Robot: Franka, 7 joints.
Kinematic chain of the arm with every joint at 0, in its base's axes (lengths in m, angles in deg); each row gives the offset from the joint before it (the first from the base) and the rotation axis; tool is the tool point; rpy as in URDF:
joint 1: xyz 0 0 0.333 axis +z
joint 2: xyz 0 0 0 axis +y
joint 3: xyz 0 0 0.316 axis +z
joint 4: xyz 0.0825 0 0 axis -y
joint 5: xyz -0.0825 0 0.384 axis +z
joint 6: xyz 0 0 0 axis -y
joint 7: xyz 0.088 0 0 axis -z
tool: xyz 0 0 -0.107 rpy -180 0 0
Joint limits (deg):
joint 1: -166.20..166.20
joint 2: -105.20..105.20
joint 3: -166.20..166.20
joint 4: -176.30..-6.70
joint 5: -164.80..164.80
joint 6: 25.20..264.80
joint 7: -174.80..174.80
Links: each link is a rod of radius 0.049 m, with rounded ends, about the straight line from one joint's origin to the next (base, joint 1, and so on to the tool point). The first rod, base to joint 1, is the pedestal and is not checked.
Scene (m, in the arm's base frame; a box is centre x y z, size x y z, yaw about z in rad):
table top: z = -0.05
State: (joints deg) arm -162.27 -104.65 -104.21 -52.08 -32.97 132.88 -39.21
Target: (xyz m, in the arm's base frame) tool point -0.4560 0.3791 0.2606
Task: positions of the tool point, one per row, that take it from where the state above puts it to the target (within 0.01 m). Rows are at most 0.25 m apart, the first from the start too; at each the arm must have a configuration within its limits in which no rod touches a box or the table.
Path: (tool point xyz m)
1: 0.2573 0.7050 0.0685
2: 0.0298 0.7232 0.1080
3: -0.1807 0.6653 0.1561
4: -0.3489 0.5438 0.2086
5: -0.4560 0.3792 0.2606

